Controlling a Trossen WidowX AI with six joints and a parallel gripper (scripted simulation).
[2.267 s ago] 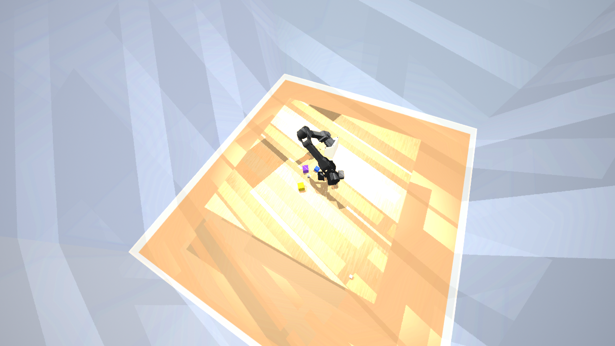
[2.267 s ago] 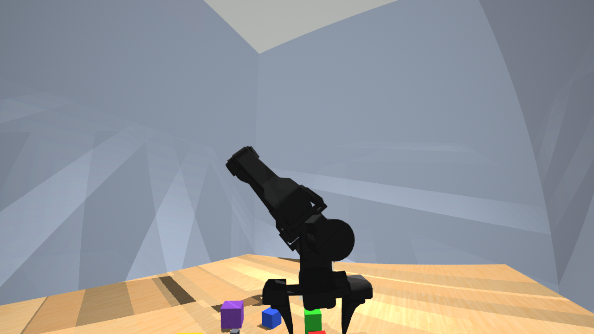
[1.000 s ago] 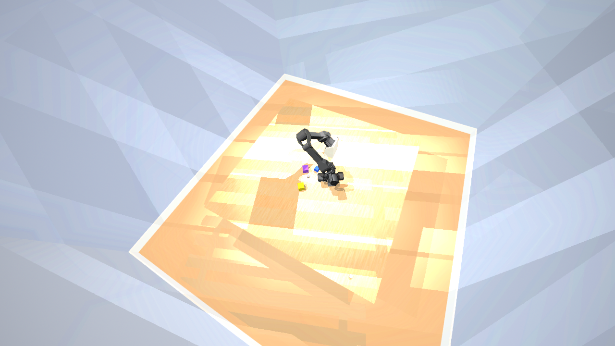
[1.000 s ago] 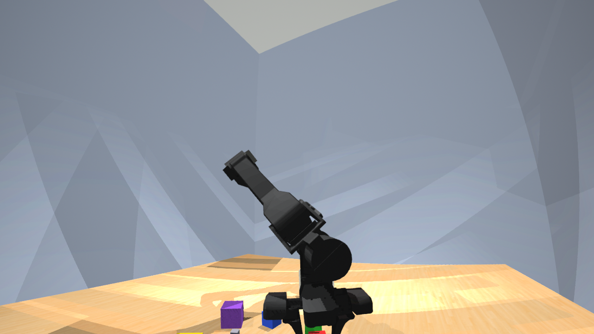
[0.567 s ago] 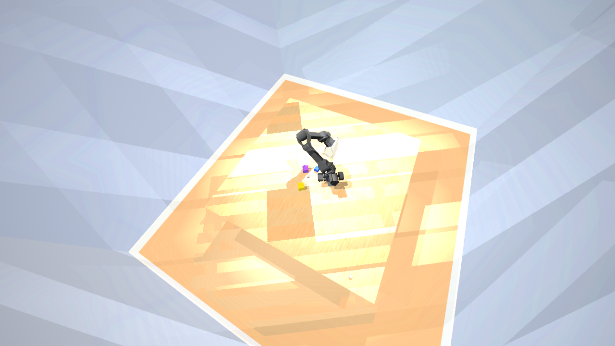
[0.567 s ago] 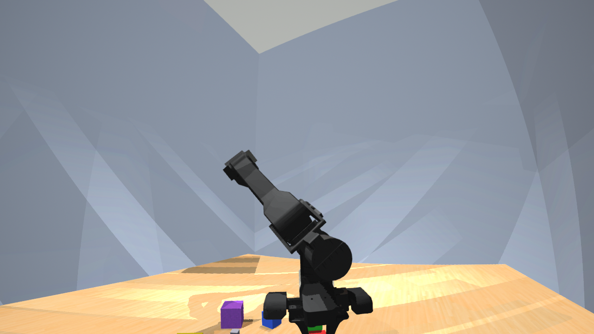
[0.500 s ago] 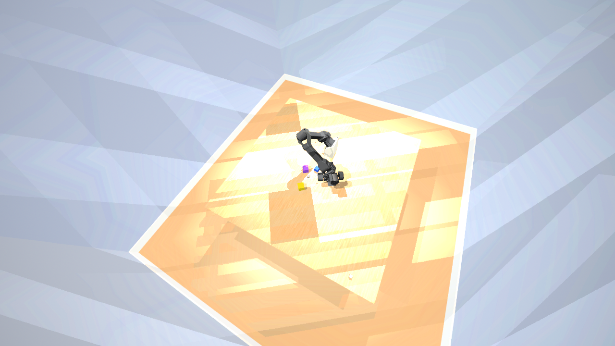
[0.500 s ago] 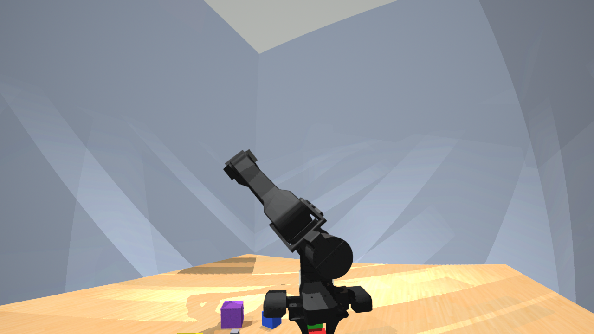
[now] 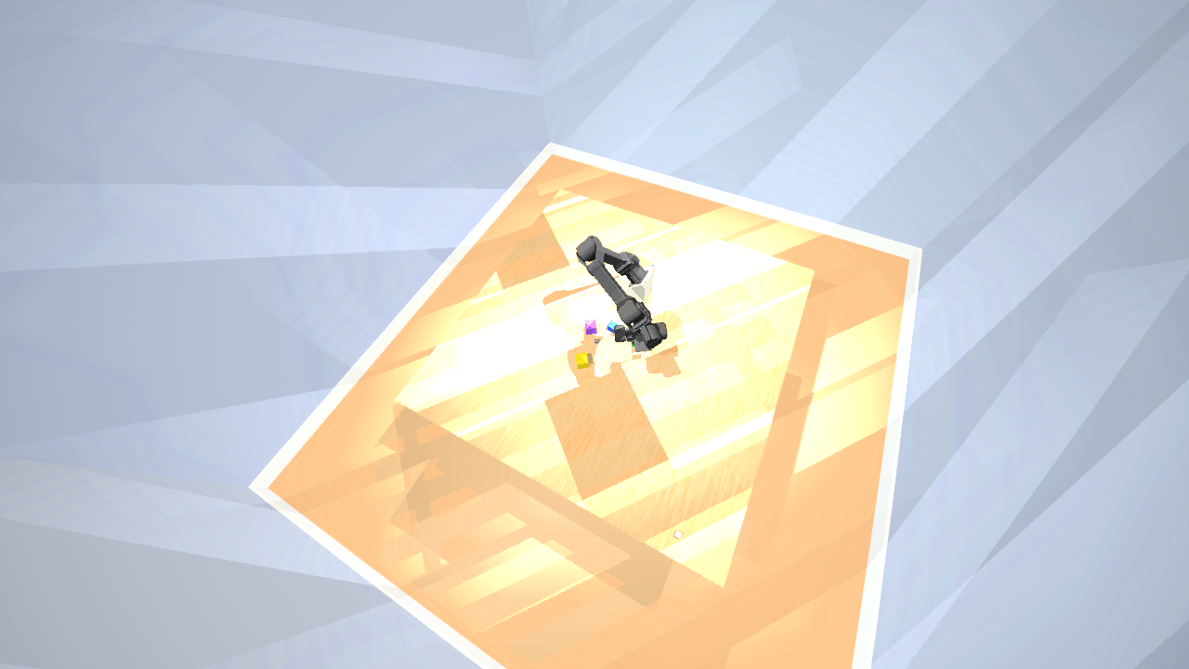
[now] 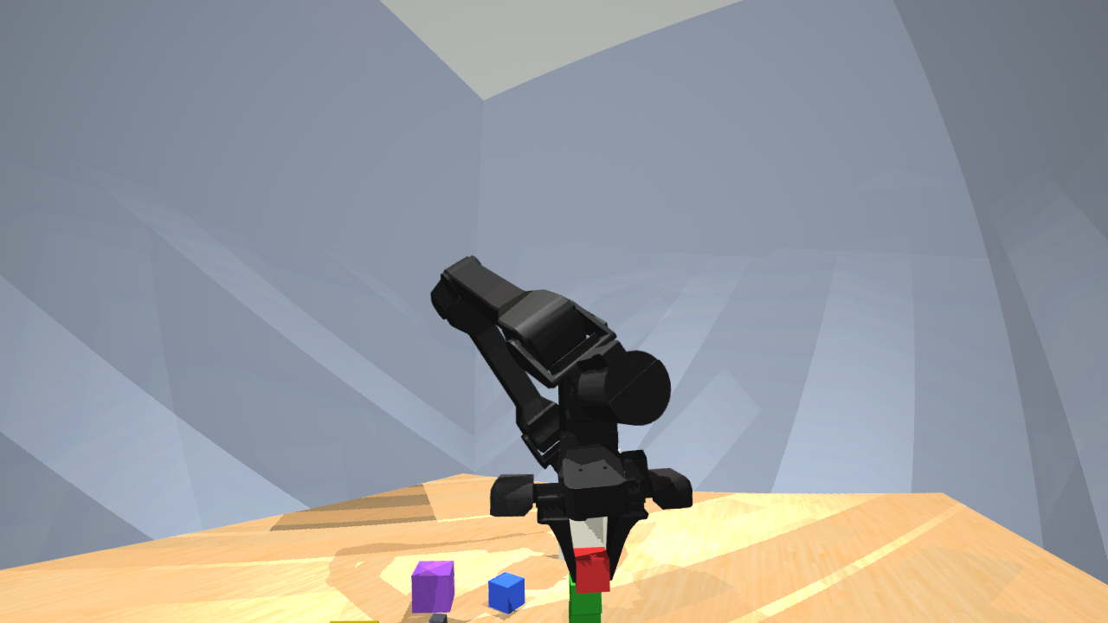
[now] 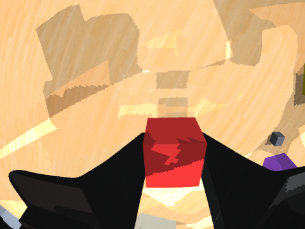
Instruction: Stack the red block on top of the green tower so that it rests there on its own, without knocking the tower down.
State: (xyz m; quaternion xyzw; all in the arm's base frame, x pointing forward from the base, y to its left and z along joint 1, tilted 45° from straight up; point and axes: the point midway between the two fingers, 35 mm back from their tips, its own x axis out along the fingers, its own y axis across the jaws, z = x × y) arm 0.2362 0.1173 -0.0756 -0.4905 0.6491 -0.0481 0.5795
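The green block is 3 cm behind my gripper tip, 3 cm to the right of it and 3 cm below it. From my gripper tip the other things lie so: purple block: 2 cm ahead, 21 cm to the right, 6 cm below; then red block: 1 cm above; then blue block: 4 cm behind, 14 cm to the right, 6 cm below.
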